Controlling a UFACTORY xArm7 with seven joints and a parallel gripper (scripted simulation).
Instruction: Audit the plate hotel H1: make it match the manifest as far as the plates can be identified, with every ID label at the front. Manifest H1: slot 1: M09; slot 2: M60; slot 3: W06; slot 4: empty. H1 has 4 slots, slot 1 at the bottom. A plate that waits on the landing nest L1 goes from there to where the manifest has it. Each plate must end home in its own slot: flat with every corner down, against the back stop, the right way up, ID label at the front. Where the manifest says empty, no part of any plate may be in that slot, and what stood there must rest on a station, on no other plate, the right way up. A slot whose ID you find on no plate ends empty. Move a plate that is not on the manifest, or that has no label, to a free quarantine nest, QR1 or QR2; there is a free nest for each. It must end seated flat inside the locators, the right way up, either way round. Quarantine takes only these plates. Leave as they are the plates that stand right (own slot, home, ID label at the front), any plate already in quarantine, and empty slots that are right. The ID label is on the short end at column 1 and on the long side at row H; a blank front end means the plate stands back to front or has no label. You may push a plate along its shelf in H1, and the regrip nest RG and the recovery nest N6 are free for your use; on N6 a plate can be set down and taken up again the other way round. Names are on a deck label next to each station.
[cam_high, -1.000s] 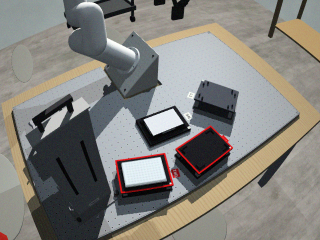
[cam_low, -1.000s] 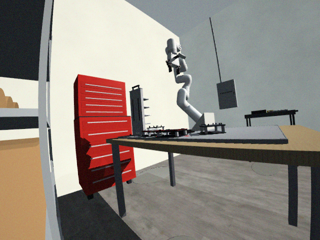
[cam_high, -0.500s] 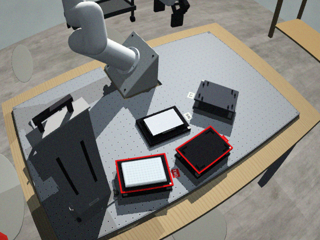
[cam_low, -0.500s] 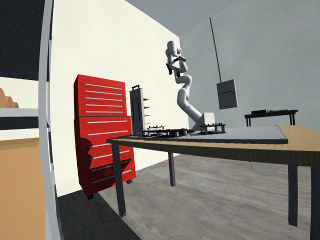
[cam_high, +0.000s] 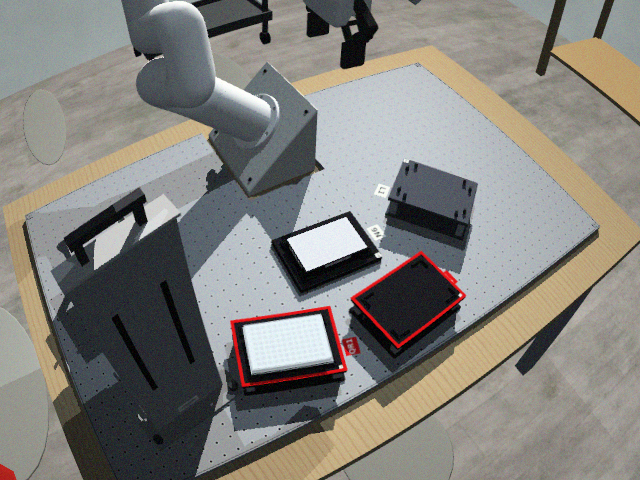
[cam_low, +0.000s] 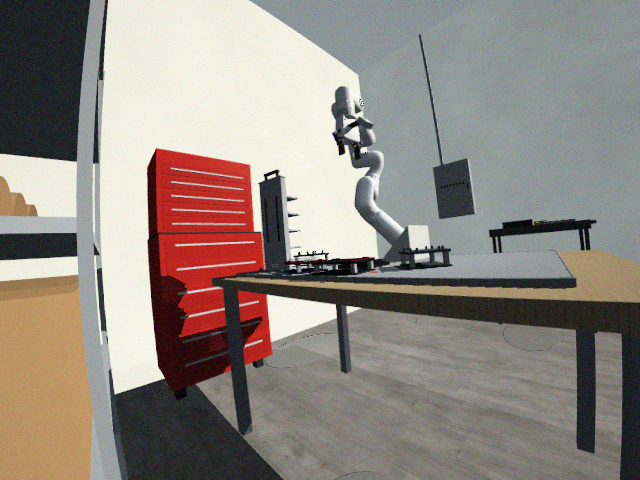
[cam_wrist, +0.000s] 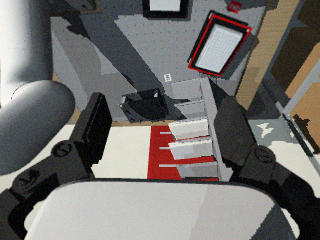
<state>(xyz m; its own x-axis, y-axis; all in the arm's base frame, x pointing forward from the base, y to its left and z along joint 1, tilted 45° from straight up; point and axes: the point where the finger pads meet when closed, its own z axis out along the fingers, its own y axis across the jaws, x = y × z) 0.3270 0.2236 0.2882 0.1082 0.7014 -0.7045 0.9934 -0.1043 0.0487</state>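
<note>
My gripper is now 430 mm above the dark-framed plate and 10 mm to the right of it. The rest, counted from my hand: handle: 350 mm to the right, 130 mm ahead; then plate hotel H1: 350 mm to the right, 240 mm below, 130 mm ahead; then black nest N6: 440 mm below, 10 mm to the left.
</note>
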